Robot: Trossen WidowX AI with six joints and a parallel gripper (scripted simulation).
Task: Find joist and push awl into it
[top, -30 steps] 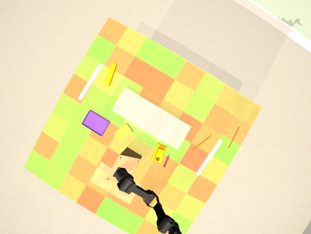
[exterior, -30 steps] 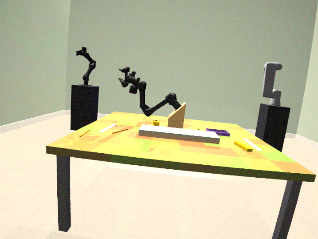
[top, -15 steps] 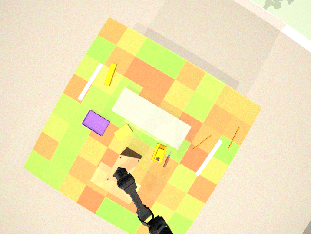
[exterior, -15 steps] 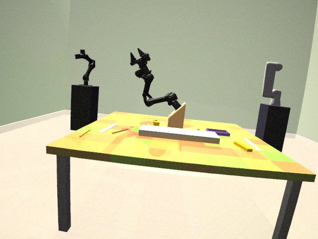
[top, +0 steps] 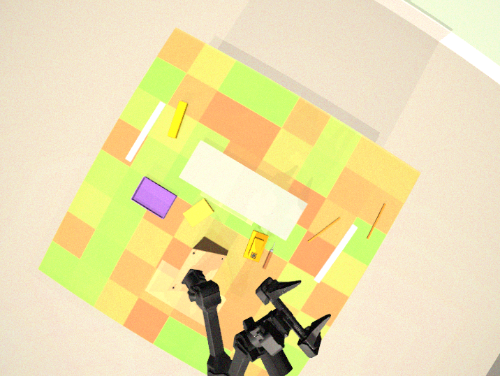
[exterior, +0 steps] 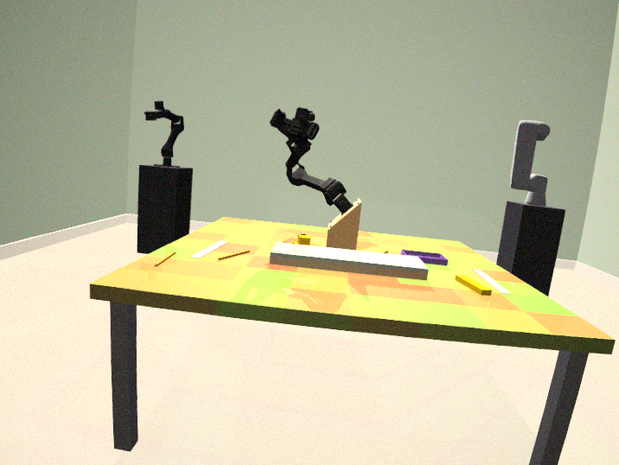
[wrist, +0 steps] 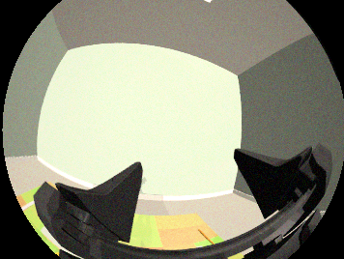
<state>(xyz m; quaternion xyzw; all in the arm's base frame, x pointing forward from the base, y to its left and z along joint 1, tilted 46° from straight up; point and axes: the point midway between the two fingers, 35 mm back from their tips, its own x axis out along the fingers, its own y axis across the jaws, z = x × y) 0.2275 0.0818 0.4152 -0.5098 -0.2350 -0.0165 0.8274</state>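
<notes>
The stud finder lies 47 cm below my gripper tip, 9 cm to the left of it and 9 cm behind it. Round my gripper tip: awl 50 cm below, 6 cm behind, 2 cm to the left; then purple tray 57 cm to the left, 50 cm below, 14 cm behind; then yellow bar 67 cm to the left, 50 cm below, 20 cm ahead.
</notes>
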